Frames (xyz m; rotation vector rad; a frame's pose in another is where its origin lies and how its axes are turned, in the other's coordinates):
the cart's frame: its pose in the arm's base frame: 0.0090 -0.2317 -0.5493 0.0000 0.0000 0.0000
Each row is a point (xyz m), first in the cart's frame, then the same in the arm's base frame.
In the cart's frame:
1: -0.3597 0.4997 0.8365
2: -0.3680 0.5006 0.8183
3: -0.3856 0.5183 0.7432
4: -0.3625 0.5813 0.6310
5: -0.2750 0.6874 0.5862
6: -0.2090 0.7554 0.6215
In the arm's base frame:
1: -0.3507 0.2680 0.2872
2: -0.3590 0.2689 0.2690
3: -0.3766 0.2866 0.1939
4: -0.3535 0.3496 0.0817
5: -0.2660 0.4557 0.0369
6: -0.2000 0.5237 0.0722

